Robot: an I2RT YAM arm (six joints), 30 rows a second.
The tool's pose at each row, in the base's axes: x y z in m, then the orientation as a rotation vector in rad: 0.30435 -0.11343 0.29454 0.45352 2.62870 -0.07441; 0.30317 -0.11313 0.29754 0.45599 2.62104 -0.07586; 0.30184 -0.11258 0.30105 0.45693 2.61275 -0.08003; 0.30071 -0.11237 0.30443 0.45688 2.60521 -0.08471; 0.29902 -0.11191 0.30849 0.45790 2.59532 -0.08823; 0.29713 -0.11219 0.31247 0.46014 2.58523 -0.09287; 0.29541 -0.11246 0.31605 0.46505 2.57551 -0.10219; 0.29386 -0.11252 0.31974 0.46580 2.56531 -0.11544; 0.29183 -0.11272 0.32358 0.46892 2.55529 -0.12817
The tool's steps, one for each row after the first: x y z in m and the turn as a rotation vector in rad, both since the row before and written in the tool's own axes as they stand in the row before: -0.00030 -0.00003 -0.00322 0.00059 -0.00722 0.00257; -0.00036 0.00017 -0.00377 0.00213 -0.00834 0.00113; -0.00059 -0.00010 -0.00352 0.00240 -0.00781 0.00024; -0.00041 -0.00004 -0.00440 0.00154 -0.00981 0.00155; -0.00048 -0.00081 -0.00431 0.00258 -0.00991 0.00222; -0.00046 -0.00076 -0.00388 0.00652 -0.00954 0.00315; -0.00062 -0.00053 -0.00392 0.00839 -0.01104 -0.00041; -0.00040 -0.00086 -0.00424 0.00862 -0.01036 0.00130
